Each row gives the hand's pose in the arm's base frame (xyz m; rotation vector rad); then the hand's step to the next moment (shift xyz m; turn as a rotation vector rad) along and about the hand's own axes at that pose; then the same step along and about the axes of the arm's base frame.
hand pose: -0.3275 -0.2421 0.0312 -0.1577 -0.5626 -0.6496
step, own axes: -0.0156 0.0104 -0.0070 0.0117 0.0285 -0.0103
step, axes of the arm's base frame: -0.0007 0.0143 -0.0140 0.0297 0.0132 -0.0014
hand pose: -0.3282 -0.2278 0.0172 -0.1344 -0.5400 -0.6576
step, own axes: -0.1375 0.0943 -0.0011 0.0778 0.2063 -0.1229
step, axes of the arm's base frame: -0.0324 0.1490 -0.0675 0.2312 0.0852 -0.0548
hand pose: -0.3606 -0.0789 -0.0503 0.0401 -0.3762 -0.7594
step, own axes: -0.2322 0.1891 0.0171 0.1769 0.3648 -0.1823
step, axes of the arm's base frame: -0.0340 0.2969 -0.0258 0.4227 0.1274 -0.0517
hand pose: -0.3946 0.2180 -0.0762 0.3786 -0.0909 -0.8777
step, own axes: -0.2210 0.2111 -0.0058 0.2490 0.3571 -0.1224
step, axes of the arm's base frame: 0.0147 0.2925 0.0874 0.4494 0.0507 -0.0042
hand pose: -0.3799 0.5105 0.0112 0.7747 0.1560 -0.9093
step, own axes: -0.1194 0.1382 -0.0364 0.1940 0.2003 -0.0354
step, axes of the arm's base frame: 0.0373 0.1529 0.0996 0.2796 -0.0290 -0.0018
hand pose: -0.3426 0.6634 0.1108 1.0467 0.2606 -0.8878
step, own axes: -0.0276 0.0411 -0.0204 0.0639 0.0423 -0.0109
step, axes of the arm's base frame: 0.0172 0.0394 0.0319 0.0744 -0.0150 -0.0154
